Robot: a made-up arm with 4 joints.
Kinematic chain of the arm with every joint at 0, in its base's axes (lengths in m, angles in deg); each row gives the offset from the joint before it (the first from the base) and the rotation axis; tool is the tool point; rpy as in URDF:
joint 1: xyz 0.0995 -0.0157 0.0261 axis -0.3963 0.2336 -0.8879
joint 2: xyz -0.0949 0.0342 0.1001 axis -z
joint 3: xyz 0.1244 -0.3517 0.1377 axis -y
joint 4: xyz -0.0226 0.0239 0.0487 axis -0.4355 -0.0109 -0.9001
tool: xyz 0.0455 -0.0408 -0.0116 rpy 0 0 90
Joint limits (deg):
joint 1: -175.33..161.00
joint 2: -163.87..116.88
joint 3: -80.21..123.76
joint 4: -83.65..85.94
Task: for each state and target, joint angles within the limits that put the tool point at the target. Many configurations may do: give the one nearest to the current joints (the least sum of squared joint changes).
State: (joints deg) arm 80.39 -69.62 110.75 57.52
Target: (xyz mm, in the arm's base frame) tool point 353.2 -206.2 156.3
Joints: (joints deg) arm 62.51 -78.30 113.74 74.97
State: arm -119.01 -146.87 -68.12 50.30
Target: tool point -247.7 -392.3 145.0
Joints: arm -111.62 -160.41 -80.21 20.78
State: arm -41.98 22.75 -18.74 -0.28
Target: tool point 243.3 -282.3 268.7
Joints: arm -6.46 -8.73 -23.19 -36.89
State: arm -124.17 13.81 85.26 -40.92
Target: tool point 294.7 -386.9 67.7
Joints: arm -81.60 39.77 103.57 -70.50
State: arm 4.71 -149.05 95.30 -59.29
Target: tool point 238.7 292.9 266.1
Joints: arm 11.00 -131.89 96.07 -59.29
